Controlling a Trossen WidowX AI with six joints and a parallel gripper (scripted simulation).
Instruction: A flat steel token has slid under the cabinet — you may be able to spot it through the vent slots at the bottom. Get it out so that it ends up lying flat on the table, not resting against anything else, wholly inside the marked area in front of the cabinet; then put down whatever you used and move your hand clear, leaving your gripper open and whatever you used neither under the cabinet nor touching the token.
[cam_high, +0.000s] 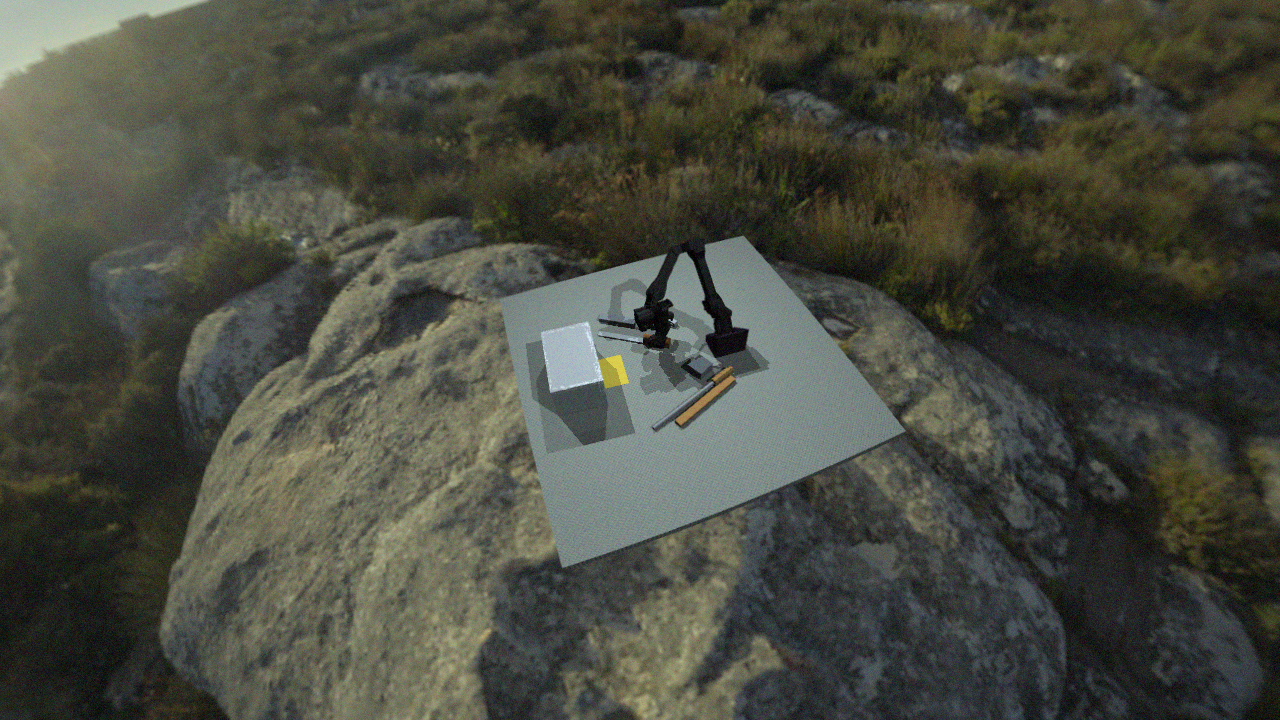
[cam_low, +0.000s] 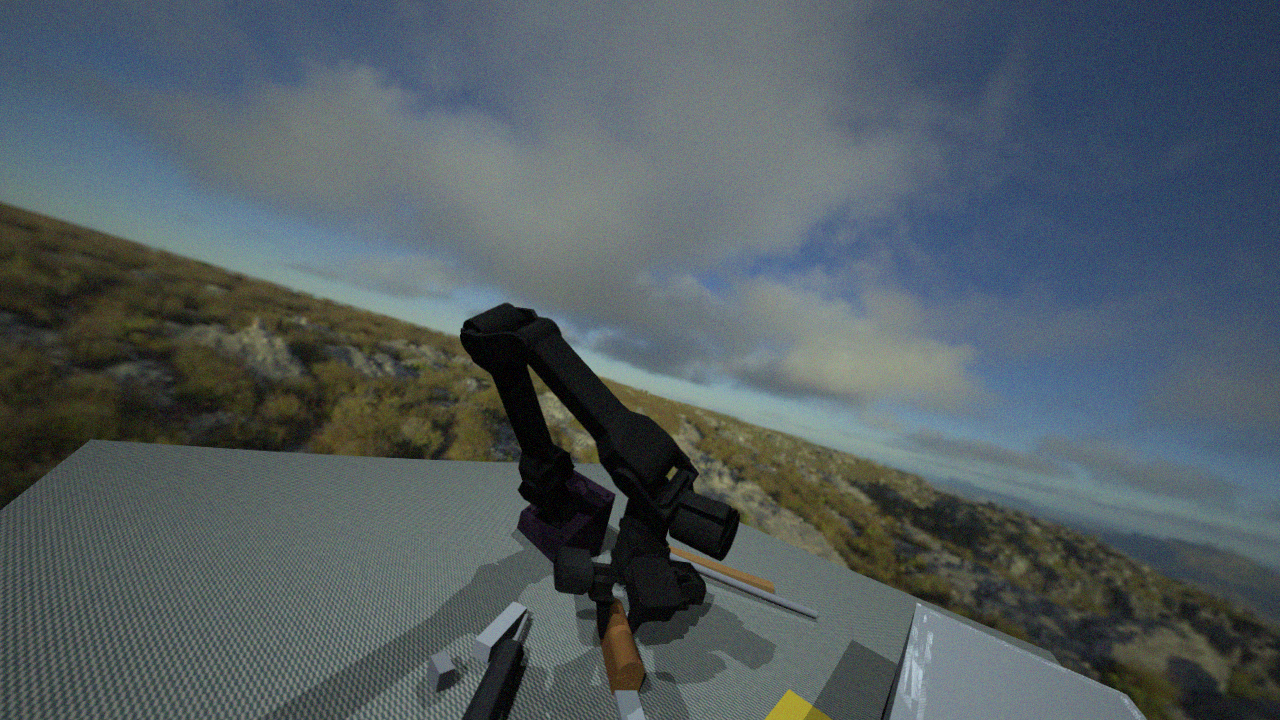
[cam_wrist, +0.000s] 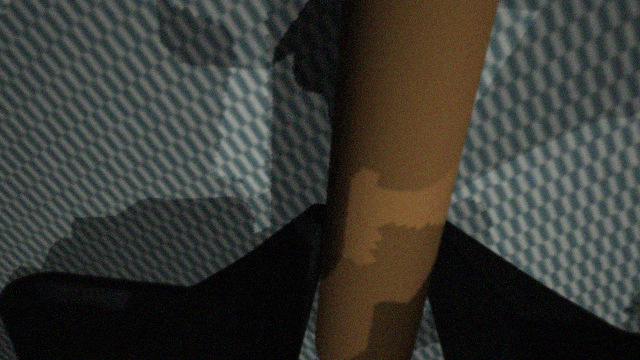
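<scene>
Right now the grey bar is 8 cm behind my gripper tip and 11 cm to the right of it. Round my gripper tip: grey block 8 cm behind, 18 cm to the left, 1 cm above; then small grey cube 6 cm behind, 19 cm to the right; then wooden stick 3 cm behind, 33 cm to the left.
</scene>
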